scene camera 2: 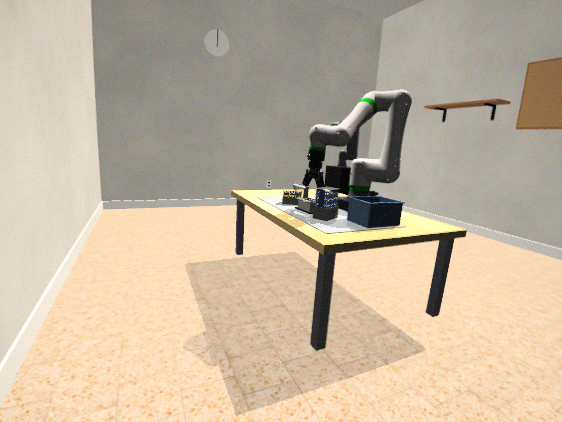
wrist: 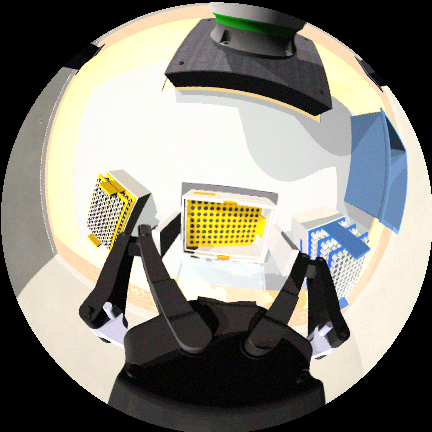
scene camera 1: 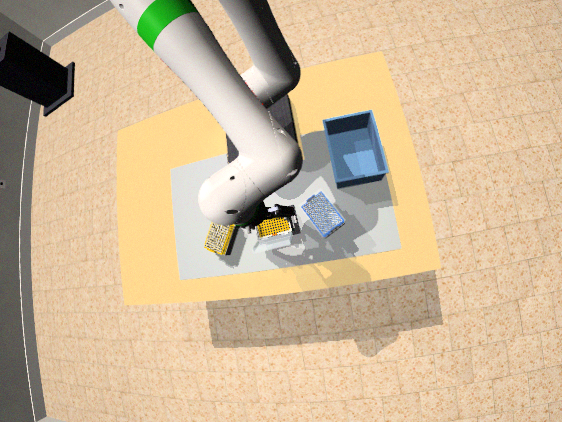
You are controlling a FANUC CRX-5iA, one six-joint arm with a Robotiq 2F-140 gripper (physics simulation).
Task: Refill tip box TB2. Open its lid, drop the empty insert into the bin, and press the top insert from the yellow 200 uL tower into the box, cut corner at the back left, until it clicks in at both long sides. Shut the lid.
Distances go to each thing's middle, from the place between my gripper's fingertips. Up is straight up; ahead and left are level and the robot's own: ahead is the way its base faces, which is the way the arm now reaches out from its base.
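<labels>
Positions relative to my hand: yellow insert (wrist: 209, 223), 10 mm ahead of it and 30 mm below; lid (wrist: 228, 282), 70 mm ahead and 50 mm above; blue bin (scene camera 1: 356, 152), 140 mm behind and 340 mm to the left.
</labels>
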